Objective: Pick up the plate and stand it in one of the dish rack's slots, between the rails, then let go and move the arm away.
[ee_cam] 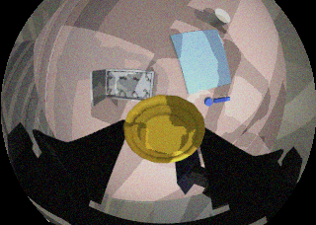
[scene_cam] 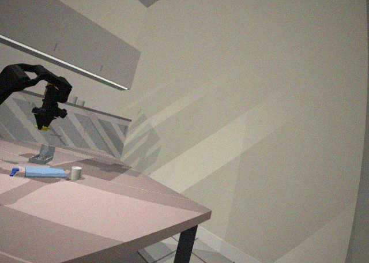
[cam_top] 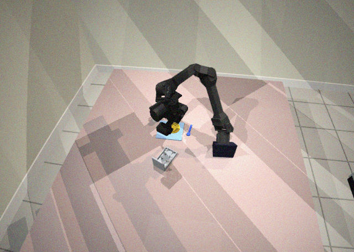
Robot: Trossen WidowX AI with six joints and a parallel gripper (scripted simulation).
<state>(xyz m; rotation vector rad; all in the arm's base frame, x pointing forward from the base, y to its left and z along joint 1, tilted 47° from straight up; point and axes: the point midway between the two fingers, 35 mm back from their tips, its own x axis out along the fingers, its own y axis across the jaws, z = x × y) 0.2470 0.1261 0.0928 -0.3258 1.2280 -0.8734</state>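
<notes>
My gripper tip is now 15 cm above the grey dish rack, 8 cm to the right of it and 4 cm short of it. From my gripper tip the other things lie so: mat 17 cm below, 12 cm to the right, 4 cm ahead; then blue spoon 17 cm below, 13 cm to the right, 7 cm behind; then yellow plate 1 cm above.
</notes>
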